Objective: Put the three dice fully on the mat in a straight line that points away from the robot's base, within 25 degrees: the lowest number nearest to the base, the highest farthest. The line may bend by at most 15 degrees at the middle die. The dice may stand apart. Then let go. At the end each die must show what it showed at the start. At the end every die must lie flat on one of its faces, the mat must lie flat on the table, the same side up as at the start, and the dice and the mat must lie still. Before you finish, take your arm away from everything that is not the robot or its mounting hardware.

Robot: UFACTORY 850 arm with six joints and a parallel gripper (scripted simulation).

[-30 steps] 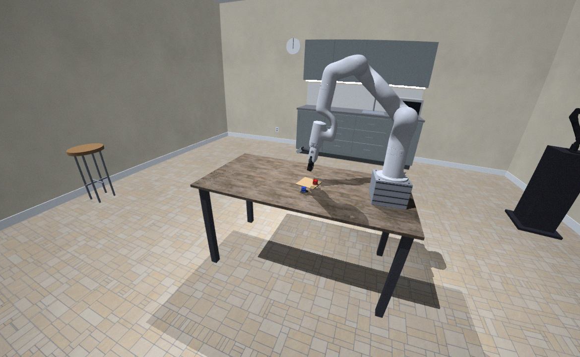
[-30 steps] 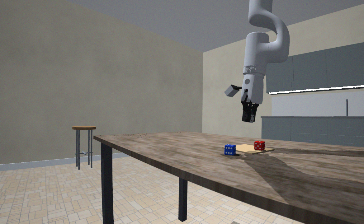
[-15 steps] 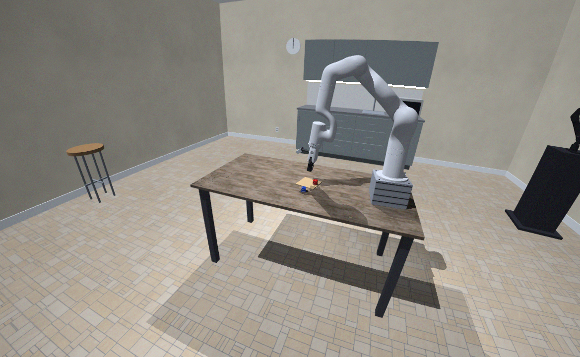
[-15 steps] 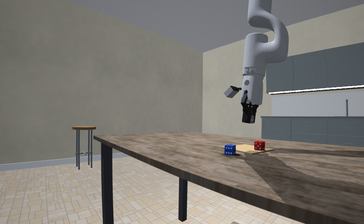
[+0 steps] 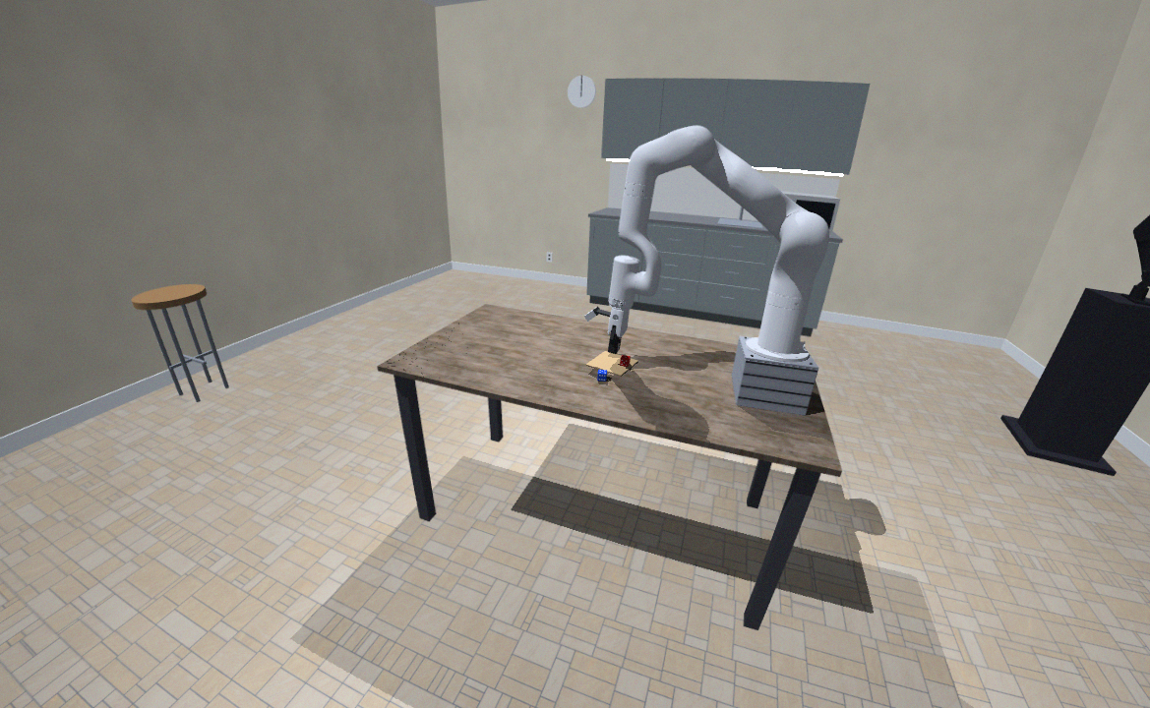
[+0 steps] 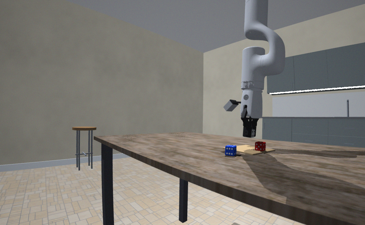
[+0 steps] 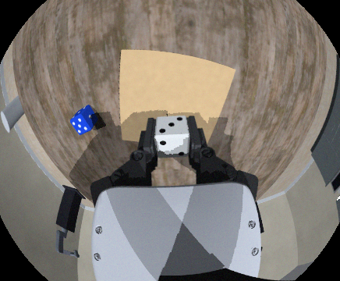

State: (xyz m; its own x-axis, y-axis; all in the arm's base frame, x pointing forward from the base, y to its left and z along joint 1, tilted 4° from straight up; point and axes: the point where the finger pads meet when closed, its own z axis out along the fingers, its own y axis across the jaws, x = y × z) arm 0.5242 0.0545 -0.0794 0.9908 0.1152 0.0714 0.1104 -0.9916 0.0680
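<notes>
Now: the tan mat 70 mm below my hand. The rest, counted from my hand: red die (50 mm below, 40 mm behind, 10 mm to the right); blue die (130 mm to the left, 60 mm below, 10 mm behind); white die (10 mm below).
</notes>
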